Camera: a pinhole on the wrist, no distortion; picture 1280 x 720 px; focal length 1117.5 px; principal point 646.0 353.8 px. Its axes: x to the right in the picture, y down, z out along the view. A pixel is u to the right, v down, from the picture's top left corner.
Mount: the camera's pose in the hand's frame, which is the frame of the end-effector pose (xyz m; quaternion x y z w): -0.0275 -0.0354 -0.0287 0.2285 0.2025 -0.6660 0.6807
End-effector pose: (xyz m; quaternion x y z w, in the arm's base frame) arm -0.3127 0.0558 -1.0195 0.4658 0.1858 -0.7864 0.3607
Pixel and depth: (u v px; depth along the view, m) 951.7 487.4 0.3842
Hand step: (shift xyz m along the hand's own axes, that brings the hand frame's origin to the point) 0.0106 -0.3437 0.2248
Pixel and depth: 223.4 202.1 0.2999
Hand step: -0.0803 -0.1176 0.2794
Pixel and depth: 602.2 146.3 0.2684
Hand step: -0.0853 -0.1831 0.1937
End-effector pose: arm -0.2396 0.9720 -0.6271 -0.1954 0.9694 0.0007 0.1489
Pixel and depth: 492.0 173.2 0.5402
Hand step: -0.1325 -0.2893 0.4504
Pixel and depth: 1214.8 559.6 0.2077
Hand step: 0.0080 -0.2417 0.0805
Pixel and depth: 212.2 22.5 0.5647
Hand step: -0.2178 -0.1863 0.5509
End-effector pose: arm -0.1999 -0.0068 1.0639 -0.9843 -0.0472 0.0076 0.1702
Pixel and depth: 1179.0 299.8 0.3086
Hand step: -0.0467 -0.3346 0.1364
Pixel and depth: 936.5 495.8 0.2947
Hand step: 0.0038 -0.2686 0.1682
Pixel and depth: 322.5 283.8 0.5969
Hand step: -0.0873 -0.2417 0.5556
